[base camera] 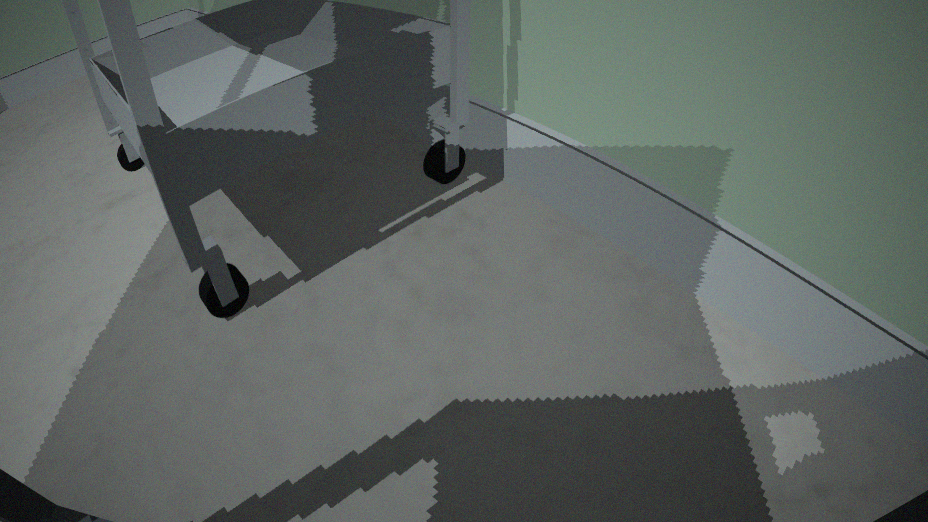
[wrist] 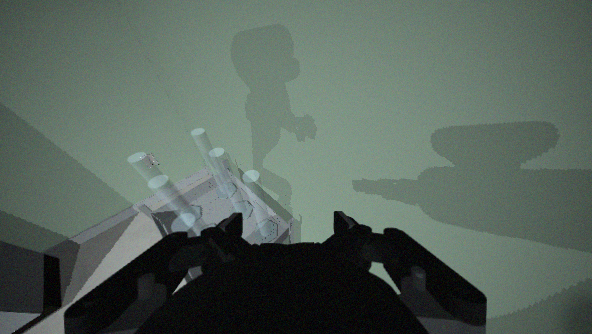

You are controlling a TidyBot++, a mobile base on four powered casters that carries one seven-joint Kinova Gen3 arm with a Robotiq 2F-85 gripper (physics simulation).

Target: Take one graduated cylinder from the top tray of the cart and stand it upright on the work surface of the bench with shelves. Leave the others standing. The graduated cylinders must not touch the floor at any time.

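Places are measured from the arm's base along level axes (x left, y back, z up), in centimetres.
Where they show: gripper, fingertip midpoint: (wrist: 288, 221).
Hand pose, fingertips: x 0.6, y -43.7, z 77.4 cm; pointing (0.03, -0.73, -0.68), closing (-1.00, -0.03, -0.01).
Note:
Each offset is from my fingertips to the top centre of the thing. "spot": to the spot under its first point. Level surfaces: height alone.
Several clear, pale graduated cylinders stand upright on the cart's top tray {spot: dx +43.8, dy -36.9, dz -44.0 cm} (wrist: 192, 186), left of centre in the wrist view, seen tilted from above. One cylinder {spot: dx +10.2, dy -19.4, dz -17.3 cm} (wrist: 251, 180) is nearest the fingers in the picture; others include a cylinder (wrist: 200, 137) at the back and a cylinder (wrist: 159, 183) at the left. My gripper (wrist: 288, 221) is open and empty. The tray and cylinders lie beyond and to the left of it; the left finger hides part of them. The cart (base camera: 459, 77) stands at the upper left in the base camera view, its top tray out of frame. The bench with shelves does not show.
The cart's lower tray {dz -103.7 cm} (base camera: 227, 81) and black casters (base camera: 223, 290) (base camera: 444, 161) show in the base view. A green wall (base camera: 811, 129) (wrist: 400, 65) with a pale baseboard (base camera: 765, 311) runs behind and right of the cart. Shadows of the arm fall on the wall.

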